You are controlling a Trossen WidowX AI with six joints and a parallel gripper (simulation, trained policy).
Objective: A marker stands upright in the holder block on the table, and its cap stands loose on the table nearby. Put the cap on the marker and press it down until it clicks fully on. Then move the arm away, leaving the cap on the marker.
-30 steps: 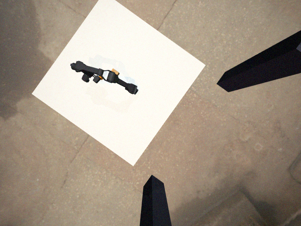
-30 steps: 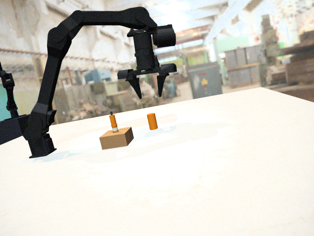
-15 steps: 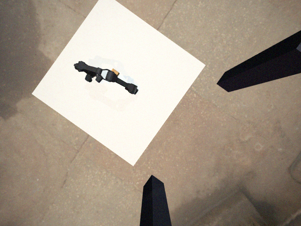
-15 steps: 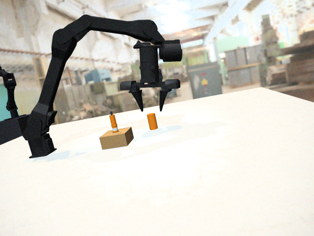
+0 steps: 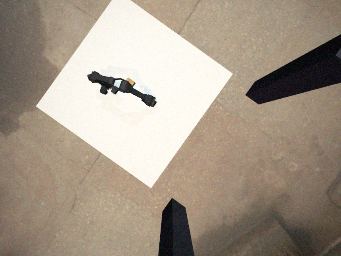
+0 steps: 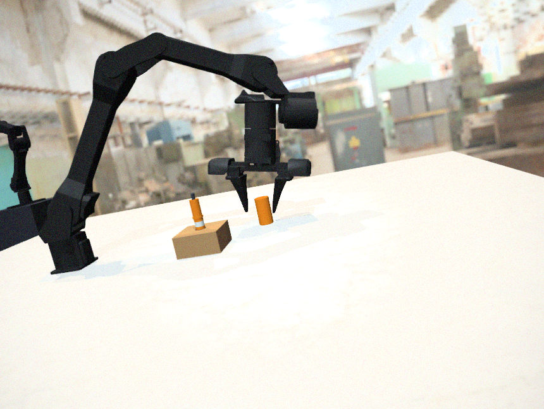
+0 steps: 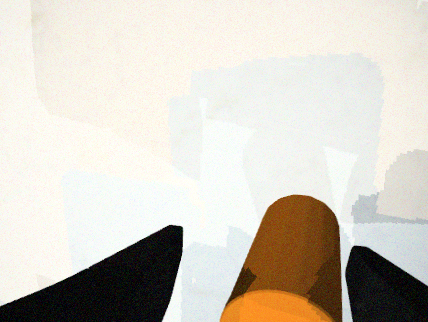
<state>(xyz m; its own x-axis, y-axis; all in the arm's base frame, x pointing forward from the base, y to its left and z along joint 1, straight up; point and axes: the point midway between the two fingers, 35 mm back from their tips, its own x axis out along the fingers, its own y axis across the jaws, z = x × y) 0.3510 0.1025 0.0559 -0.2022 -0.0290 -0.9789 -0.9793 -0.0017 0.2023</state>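
Now: gripper tip 120 mm to the left of the orange marker, 80 mm past it and 50 mm below it. Round my gripper tip: orange cap (10 mm ahead); tan holder block (120 mm to the right, 80 mm behind).
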